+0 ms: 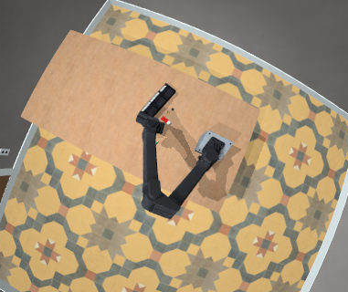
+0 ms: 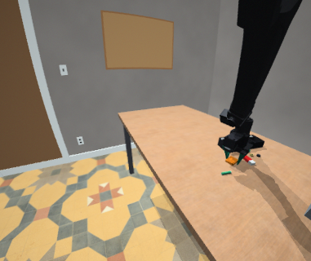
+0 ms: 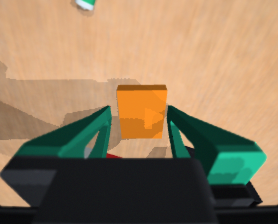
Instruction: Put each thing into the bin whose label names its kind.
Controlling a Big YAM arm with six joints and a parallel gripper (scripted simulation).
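Right now my hand is 10 mm above the orange block. The rest, counted from my hand: black nut (170 mm to the right, 30 mm behind, 10 mm below); green battery (90 mm to the left, 40 mm behind, 10 mm below); yellow nut (140 mm to the right, 10 mm below, 10 mm behind).
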